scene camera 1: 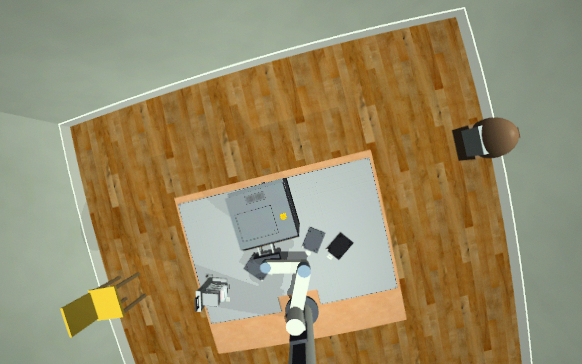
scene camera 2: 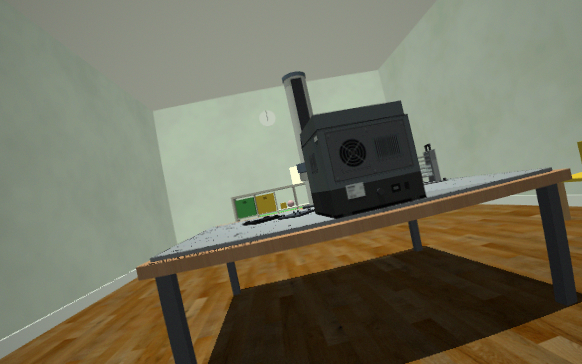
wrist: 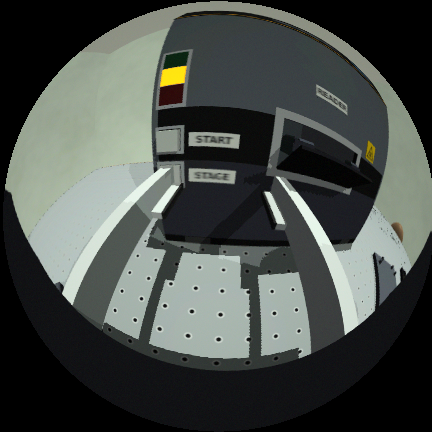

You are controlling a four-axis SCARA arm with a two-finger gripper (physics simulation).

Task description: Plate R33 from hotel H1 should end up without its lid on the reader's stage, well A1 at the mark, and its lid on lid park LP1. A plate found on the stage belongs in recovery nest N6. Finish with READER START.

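Frame: origin at the arm's base, x ahead, y left, z up, level; metres.
Seen in the pictures: gripper, fingertip midpoint: (wrist: 222, 178).
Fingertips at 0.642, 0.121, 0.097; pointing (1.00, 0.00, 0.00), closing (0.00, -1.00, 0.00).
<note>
Pixels of each thing's top centre, then the offset from my fingertips to it, as dx, dy, dz.
- grey reader, top centre: (wrist: 277, 53) (scene camera 2: 345, 119) (scene camera 1: 260, 217) +0.180, -0.092, +0.264
- dark flap, top centre: (wrist: 336, 158) -0.006, -0.100, +0.042
- STAGE button, top centre: (wrist: 170, 164) +0.006, +0.046, +0.009
- START button, top centre: (wrist: 168, 129) +0.003, +0.046, +0.041
- grey flat fixture, top centre: (scene camera 2: 296, 211) (scene camera 1: 313, 240) -0.123, -0.329, -0.065
The grey reader (scene camera 1: 257, 215) (scene camera 2: 367, 155) (wrist: 280, 65) stands on the table. In the wrist view its amber lamp (wrist: 173, 76) is lit, and a dark flap (wrist: 325, 167) is tilted outward at its slot. My gripper (scene camera 1: 266, 248) (wrist: 222, 178) is shut to its narrow setting with nothing held; a gap shows between the fingertips. It is at the reader's front, and the left fingertip overlaps the STAGE button (wrist: 177, 174), below the START button (wrist: 169, 140); contact cannot be told. The hotel (scene camera 1: 212, 295) (scene camera 2: 434, 165) stands at the table's left. Plate R33, its lid and the stage cannot be made out.
A grey flat fixture (scene camera 1: 314, 240) and a black one (scene camera 1: 340, 246) lie right of the reader. Another dark fixture (scene camera 1: 256, 268) is partly under the arm (scene camera 1: 285, 268). Their labels are unreadable. A yellow chair (scene camera 1: 106, 303) stands off the table's left side.
</note>
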